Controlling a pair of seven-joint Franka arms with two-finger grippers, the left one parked.
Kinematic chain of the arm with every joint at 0, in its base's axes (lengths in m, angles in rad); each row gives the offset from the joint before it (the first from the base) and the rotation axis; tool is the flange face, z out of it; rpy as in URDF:
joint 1: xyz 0 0 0.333 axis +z
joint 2: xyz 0 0 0 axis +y
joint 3: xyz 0 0 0.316 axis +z
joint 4: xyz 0.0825 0 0 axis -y
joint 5: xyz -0.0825 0 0.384 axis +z
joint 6: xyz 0 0 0 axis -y
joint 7: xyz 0.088 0 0 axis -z
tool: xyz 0 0 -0.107 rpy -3.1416 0 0
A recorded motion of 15 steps. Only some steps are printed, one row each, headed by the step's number.
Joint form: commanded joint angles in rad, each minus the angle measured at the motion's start. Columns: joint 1, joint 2, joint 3, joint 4, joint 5, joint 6, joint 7.
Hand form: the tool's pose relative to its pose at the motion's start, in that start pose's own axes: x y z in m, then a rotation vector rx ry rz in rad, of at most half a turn. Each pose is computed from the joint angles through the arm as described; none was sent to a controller.
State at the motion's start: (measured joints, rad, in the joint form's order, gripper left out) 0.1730 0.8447 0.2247 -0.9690 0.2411 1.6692 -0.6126
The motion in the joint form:
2: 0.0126 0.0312 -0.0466 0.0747 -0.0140 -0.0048 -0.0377
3: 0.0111 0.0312 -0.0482 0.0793 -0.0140 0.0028 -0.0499
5: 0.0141 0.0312 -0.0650 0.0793 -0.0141 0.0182 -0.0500
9: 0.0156 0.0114 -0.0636 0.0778 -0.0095 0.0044 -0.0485
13: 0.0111 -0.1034 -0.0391 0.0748 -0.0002 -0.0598 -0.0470
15: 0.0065 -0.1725 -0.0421 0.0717 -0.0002 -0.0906 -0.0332
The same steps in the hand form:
2: -0.0015 0.0166 -0.0142 -0.0584 0.0105 -0.0232
3: -0.0014 0.0182 -0.0177 -0.0669 0.0200 -0.0341
5: -0.0031 0.0236 -0.0201 -0.0870 0.0267 -0.0256
9: -0.0022 0.0147 -0.0310 -0.0858 0.0307 -0.0324
13: -0.0018 -0.0371 -0.0982 -0.0981 0.0662 -0.0837
15: -0.0096 -0.0615 -0.1395 -0.1260 0.0862 -0.0867

